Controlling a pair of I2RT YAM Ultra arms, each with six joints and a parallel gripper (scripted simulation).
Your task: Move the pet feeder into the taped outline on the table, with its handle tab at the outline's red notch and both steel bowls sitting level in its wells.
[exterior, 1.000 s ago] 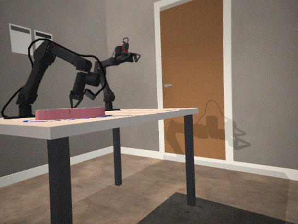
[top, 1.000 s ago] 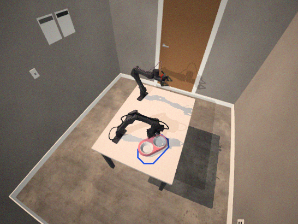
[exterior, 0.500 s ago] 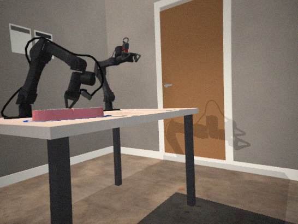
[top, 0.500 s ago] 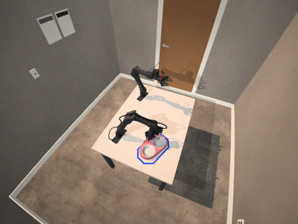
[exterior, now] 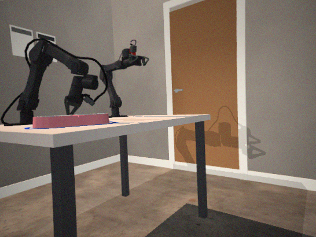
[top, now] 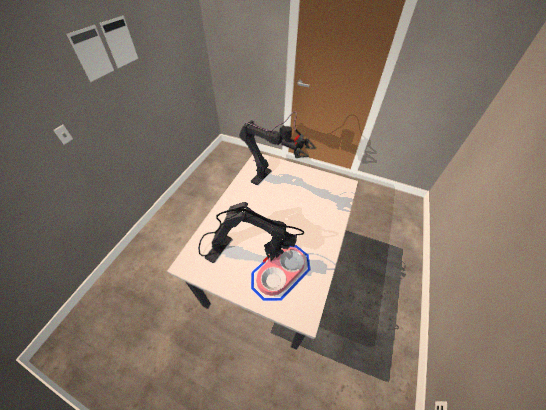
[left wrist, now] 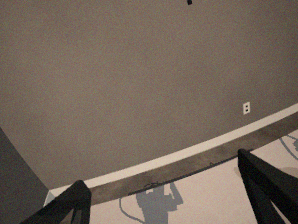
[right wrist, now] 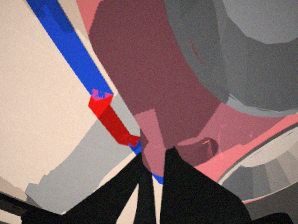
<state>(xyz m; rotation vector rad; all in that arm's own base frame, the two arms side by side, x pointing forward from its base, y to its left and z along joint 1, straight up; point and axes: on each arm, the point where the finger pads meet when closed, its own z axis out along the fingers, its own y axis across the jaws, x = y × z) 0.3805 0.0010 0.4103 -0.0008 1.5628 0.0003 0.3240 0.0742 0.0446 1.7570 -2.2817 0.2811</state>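
The pet feeder is 70 mm ahead of my right hand, 30 mm to the right of it and 20 mm below it. Also, from my right hand: blue taped outline (80 mm ahead, 30 mm to the right, 40 mm below).
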